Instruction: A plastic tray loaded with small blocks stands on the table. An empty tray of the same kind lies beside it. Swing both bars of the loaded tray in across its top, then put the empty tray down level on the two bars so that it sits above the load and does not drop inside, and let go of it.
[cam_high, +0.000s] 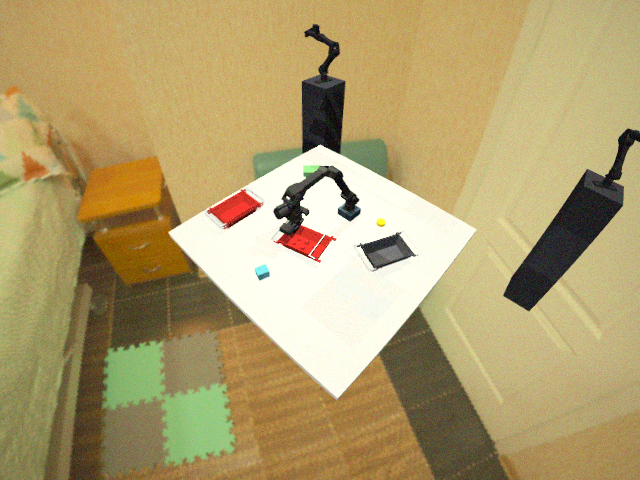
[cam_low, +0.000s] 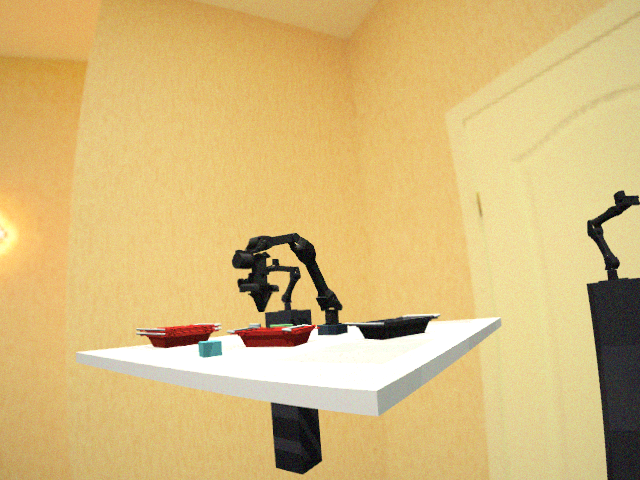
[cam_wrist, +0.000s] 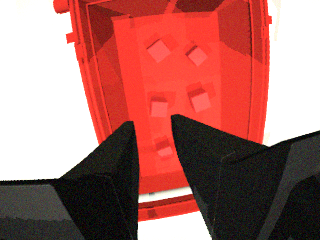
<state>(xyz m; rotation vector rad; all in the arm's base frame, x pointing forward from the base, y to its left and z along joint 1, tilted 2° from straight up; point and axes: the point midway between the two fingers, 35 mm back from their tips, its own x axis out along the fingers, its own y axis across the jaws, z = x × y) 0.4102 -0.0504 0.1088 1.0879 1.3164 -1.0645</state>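
Right now my gripper tip is 40 cm to the right of the dark grey tray, 27 cm past it and 8 cm above it. The rest, counted from my gripper tip: cyan block 24 cm ahead, 10 cm below; pale cylinder 23 cm to the right, 20 cm behind, 9 cm below; yellow disc 46 cm behind, 24 cm to the left, 12 cm below.
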